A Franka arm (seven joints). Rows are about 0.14 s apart.
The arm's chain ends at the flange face. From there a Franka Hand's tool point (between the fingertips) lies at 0.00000 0.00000 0.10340 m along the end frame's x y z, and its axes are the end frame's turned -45 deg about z.
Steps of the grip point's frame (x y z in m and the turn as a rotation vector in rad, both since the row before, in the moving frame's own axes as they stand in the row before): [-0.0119 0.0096 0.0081 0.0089 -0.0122 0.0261]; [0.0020 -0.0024 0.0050 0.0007 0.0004 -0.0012]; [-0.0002 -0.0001 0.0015 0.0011 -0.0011 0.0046]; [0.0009 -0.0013 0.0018 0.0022 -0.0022 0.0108]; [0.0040 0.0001 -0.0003 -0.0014 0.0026 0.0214]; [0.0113 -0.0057 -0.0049 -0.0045 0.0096 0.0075]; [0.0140 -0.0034 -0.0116 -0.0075 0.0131 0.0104]
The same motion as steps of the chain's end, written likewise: [-0.0001 0.0150 0.0081 -0.0023 -0.0149 0.0261]; [-0.0003 -0.0030 0.0050 0.0008 -0.0002 -0.0012]; [-0.0001 0.0001 0.0015 0.0000 -0.0016 0.0046]; [0.0000 -0.0016 0.0018 0.0000 -0.0031 0.0108]; [0.0026 -0.0027 -0.0003 0.0008 0.0028 0.0214]; [0.0029 -0.0117 -0.0049 0.0036 0.0100 0.0075]; [0.0060 -0.0119 -0.0116 0.0040 0.0146 0.0104]
